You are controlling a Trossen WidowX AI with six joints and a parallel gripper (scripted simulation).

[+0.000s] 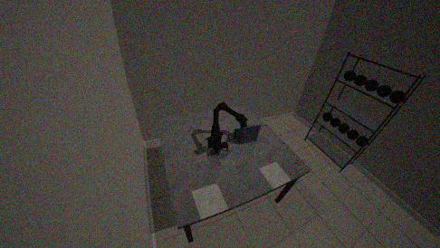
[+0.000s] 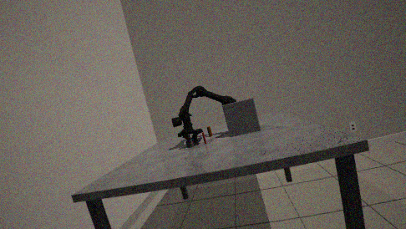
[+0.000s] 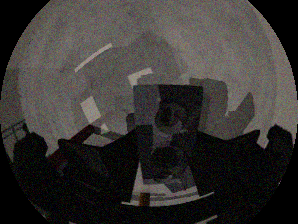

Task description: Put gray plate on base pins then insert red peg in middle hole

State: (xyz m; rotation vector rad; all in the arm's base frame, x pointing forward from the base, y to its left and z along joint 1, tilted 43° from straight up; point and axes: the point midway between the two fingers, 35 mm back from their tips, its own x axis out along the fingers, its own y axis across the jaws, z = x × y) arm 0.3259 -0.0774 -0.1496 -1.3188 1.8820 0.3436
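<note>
The red peg is 90 mm behind my gripper tip, 40 mm to the left of it and 30 mm above it. Round my gripper tip: gray plate: 30 mm above; then small orange piece: 190 mm to the right, 130 mm behind, 30 mm above.
</note>
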